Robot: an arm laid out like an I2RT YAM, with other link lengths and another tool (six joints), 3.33 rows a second.
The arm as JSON. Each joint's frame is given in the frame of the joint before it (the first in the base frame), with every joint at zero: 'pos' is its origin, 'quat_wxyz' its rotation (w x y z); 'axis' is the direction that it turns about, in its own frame. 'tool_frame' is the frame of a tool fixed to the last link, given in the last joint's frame.
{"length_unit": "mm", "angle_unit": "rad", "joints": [
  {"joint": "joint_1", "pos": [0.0, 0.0, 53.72], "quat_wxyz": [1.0, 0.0, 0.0, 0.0], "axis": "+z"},
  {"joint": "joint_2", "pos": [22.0, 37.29, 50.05], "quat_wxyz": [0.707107, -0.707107, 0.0, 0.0], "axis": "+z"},
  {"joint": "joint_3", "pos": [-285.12, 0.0, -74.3], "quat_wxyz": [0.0, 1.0, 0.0, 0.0], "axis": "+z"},
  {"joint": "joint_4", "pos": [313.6, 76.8, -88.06], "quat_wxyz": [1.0, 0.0, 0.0, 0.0], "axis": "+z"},
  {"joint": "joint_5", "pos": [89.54, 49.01, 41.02], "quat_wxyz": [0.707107, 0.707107, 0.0, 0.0], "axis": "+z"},
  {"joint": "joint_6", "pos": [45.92, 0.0, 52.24], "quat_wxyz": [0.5, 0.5, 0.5, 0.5], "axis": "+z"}
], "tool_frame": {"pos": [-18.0, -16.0, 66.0], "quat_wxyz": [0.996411, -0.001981, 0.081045, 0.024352]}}
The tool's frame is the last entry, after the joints.
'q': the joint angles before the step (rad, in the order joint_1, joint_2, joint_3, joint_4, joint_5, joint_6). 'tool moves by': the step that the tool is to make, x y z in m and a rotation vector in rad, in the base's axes. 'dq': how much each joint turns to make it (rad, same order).
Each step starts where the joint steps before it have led.
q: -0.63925, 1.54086, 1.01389, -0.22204, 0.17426, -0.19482
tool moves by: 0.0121, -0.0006, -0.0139, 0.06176, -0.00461, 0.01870
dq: 0.00347, 0.06179, 0.03336, -0.00875, -0.04733, 0.02741
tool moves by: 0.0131, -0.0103, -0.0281, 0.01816, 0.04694, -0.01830
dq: 0.00494, 0.10601, 0.04585, 0.01048, 0.02553, 0.00787
